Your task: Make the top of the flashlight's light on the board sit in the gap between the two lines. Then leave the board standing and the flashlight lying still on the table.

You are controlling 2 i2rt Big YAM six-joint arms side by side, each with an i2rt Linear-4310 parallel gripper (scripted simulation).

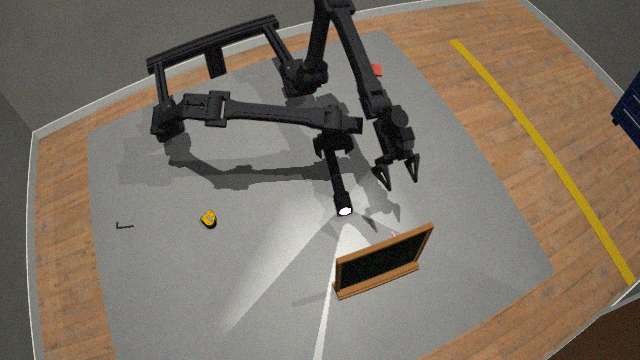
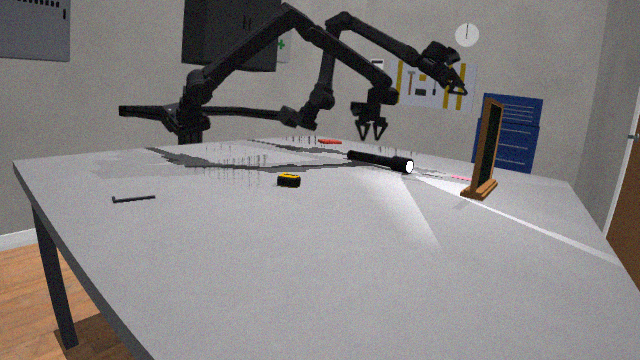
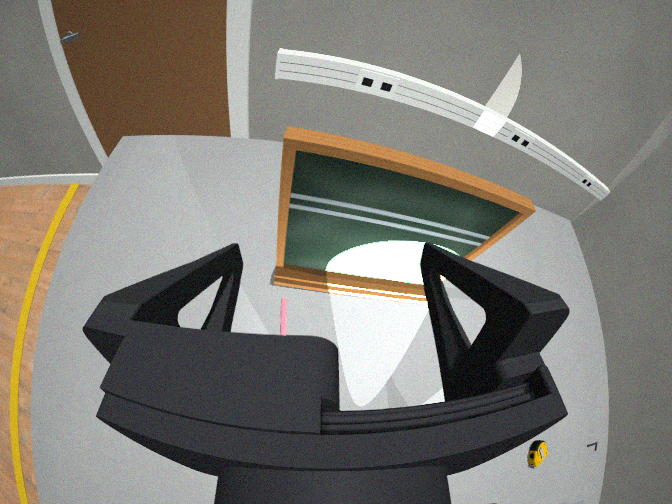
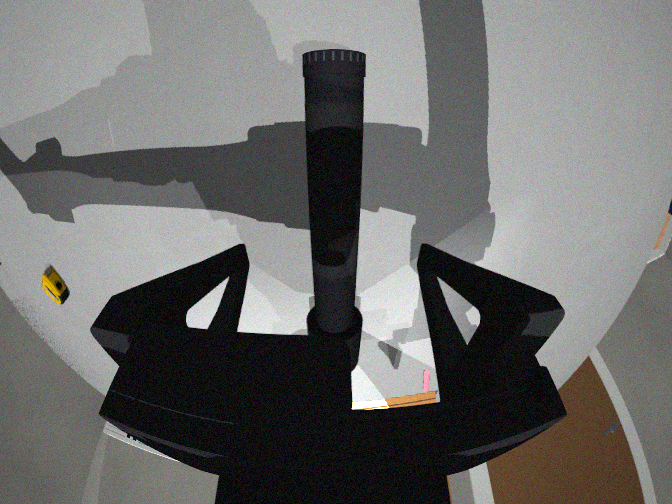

Labels:
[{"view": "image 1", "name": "my left gripper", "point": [403, 186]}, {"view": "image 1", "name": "wood-framed board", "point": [365, 269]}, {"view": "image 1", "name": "black flashlight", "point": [335, 174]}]

